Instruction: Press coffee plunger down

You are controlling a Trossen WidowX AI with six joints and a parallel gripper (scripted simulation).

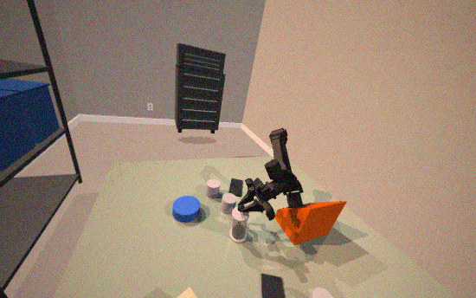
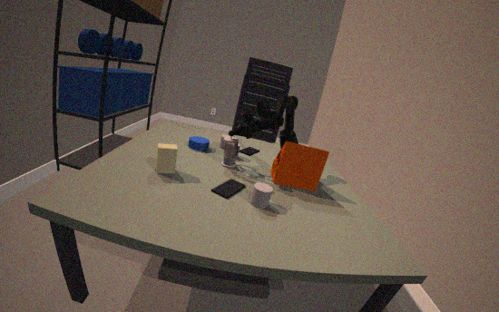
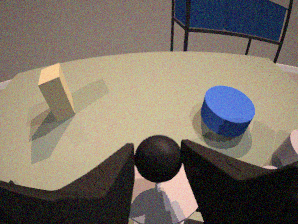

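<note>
The coffee press is 80 mm below my gripper tip, 30 mm behind it and 20 mm to the right of it. Also, from my gripper tip: cream block (250 mm ahead, 200 mm to the left, 110 mm below).
</note>
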